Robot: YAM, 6 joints.
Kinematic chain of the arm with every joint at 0, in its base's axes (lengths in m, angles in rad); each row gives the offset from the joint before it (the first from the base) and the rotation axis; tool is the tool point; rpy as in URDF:
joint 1: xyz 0 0 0.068 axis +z
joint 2: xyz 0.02 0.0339 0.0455 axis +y
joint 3: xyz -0.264 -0.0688 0 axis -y
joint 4: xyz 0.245 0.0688 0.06 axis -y
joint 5: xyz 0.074 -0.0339 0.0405 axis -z
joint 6: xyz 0.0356 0 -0.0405 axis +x
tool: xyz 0 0 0 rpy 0 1.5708 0
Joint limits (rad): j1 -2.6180..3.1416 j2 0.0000..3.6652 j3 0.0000..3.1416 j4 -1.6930..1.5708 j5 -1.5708..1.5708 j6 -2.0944..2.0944
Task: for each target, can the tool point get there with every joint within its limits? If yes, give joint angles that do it. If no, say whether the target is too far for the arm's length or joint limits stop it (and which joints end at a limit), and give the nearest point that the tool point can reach.
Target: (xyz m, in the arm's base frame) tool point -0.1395 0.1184 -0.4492
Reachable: no: joint limits stop it (at a limit: joint 2) | nearest point -0.1480 0.1256 -0.3762 | short by 0.074 m
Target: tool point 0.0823 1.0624 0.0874
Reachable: no: too far | nearest point 0.0499 0.6437 0.0979 | short by 0.420 m
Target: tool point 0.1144 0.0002 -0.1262
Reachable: yes | joints 0.1227 2.8415 0.4713 0.5647 0.3980 0.0760
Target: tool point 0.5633 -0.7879 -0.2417
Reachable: no: too far | nearest point 0.3525 -0.4930 -0.1060 | short by 0.387 m
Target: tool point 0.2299 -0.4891 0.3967
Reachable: yes | joints -1.1386 2.3783 2.2361 0.9109 -0.1081 -0.4843
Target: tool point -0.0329 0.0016 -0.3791
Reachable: no: joint limits stop it (at a limit: joint 2) | nearest point -0.0628 0.0031 -0.3290 | short by 0.058 m
